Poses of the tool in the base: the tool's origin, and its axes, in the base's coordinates. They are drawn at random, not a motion.
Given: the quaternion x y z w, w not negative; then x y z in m.
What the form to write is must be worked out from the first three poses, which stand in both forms.
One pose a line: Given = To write
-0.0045 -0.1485 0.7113 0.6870 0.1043 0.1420 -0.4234 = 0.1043 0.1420 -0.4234 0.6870 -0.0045 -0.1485 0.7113
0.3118 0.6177 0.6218 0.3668 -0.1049 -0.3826 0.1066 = -0.1049 -0.3826 0.1066 0.3668 0.3118 0.6177 0.6218
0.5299 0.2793 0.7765 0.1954 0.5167 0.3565 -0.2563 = 0.5167 0.3565 -0.2563 0.1954 0.5299 0.2793 0.7765
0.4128 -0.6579 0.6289 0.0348 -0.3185 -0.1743 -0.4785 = -0.3185 -0.1743 -0.4785 0.0348 0.4128 -0.6579 0.6289
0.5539 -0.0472 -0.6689 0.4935 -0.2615 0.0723 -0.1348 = -0.2615 0.0723 -0.1348 0.4935 0.5539 -0.0472 -0.6689
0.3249 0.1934 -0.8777 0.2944 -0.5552 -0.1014 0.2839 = -0.5552 -0.1014 0.2839 0.2944 0.3249 0.1934 -0.8777
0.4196 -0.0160 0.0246 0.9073 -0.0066 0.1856 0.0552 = -0.0066 0.1856 0.0552 0.9073 0.4196 -0.0160 0.0246
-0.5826 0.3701 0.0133 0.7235 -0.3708 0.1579 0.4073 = -0.3708 0.1579 0.4073 0.7235 -0.5826 0.3701 0.0133
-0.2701 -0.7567 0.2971 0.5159 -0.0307 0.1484 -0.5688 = -0.0307 0.1484 -0.5688 0.5159 -0.2701 -0.7567 0.2971
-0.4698 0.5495 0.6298 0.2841 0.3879 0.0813 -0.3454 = 0.3879 0.0813 -0.3454 0.2841 -0.4698 0.5495 0.6298
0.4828 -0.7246 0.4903 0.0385 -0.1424 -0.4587 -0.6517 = -0.1424 -0.4587 -0.6517 0.0385 0.4828 -0.7246 0.4903
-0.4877 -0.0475 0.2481 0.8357 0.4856 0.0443 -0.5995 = 0.4856 0.0443 -0.5995 0.8357 -0.4877 -0.0475 0.2481
